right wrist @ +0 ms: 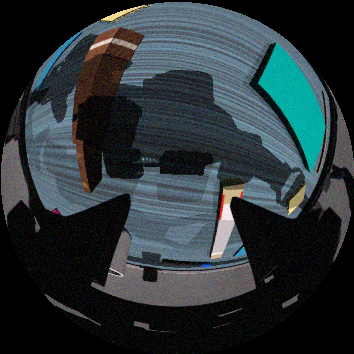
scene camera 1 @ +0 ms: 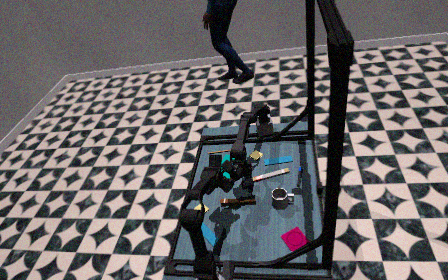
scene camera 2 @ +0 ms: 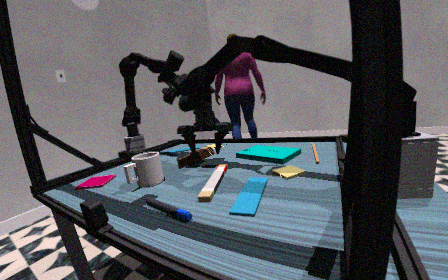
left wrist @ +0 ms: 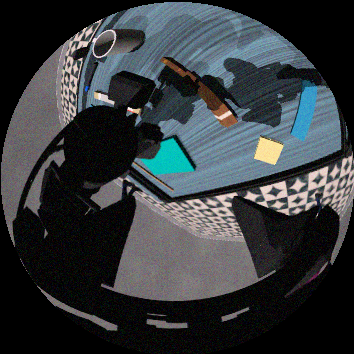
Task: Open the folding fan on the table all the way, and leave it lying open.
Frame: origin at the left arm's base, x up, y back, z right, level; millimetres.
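Where they show: left gripper, fingertip midpoint: (left wrist: 185,201); right gripper, fingertip midpoint: (right wrist: 181,201) (scene camera 2: 205,154); left arm's base, origin of the base link: (scene camera 2: 133,135); right arm's base, origin of the base link: (scene camera 1: 263,119).
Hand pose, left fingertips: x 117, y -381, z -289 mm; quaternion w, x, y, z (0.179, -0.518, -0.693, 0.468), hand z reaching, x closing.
Observation:
Things, the pixels of their top centre, and the offset from my left fingertips. "pt": a spot on its surface instead.
- folding fan, middle of its top: (right wrist: 85,102) (left wrist: 194,89) (scene camera 2: 196,152) (scene camera 1: 237,199) dy -42, dx -184, dz +48 mm
- white stick, middle of its top: (right wrist: 222,236) (scene camera 2: 215,177) (left wrist: 113,100) (scene camera 1: 270,174) dy -296, dx -203, dz +67 mm
- blue strip, middle of its top: (scene camera 2: 251,192) (scene camera 1: 278,160) dy -419, dx -211, dz +28 mm
- marker, middle of its top: (scene camera 2: 166,204) (right wrist: 187,266) (left wrist: 88,78) dy -381, dx -201, dz +208 mm
- mug, surface spot: (scene camera 2: 150,169) pt dy -211, dx -166, dz +227 mm
- teal book, middle of its top: (right wrist: 308,110) (left wrist: 160,159) (scene camera 2: 267,150) (scene camera 1: 228,166) dy -195, dx -199, dz -176 mm
- pink square, surface spot: (scene camera 1: 295,239) pt dy -43, dx -209, dz +421 mm
The folding fan (scene camera 1: 237,202) (scene camera 2: 196,157) (left wrist: 215,102) (right wrist: 92,75) is a narrow brown bundle with a pale band near one end. It lies flat on the table and looks closed; in the right wrist view a shadow covers its middle. My right gripper (scene camera 2: 203,146) (right wrist: 181,201) is open and empty, pointing down above the table near the fan, which lies to the left in the right wrist view. My left gripper (left wrist: 185,201) is open and empty, raised above the table away from the fan. Its fingers are hard to make out in the scene views.
A white stick (scene camera 2: 214,183) (right wrist: 227,225), blue strip (scene camera 2: 249,196), marker (scene camera 2: 170,208) and mug (scene camera 1: 280,198) (scene camera 2: 150,169) lie or stand around. A teal book (scene camera 2: 269,153) (right wrist: 295,102), yellow pad (scene camera 2: 289,172) (left wrist: 269,150) and pink square (scene camera 1: 295,239) also lie there. Black frame posts (scene camera 1: 338,140) border the table.

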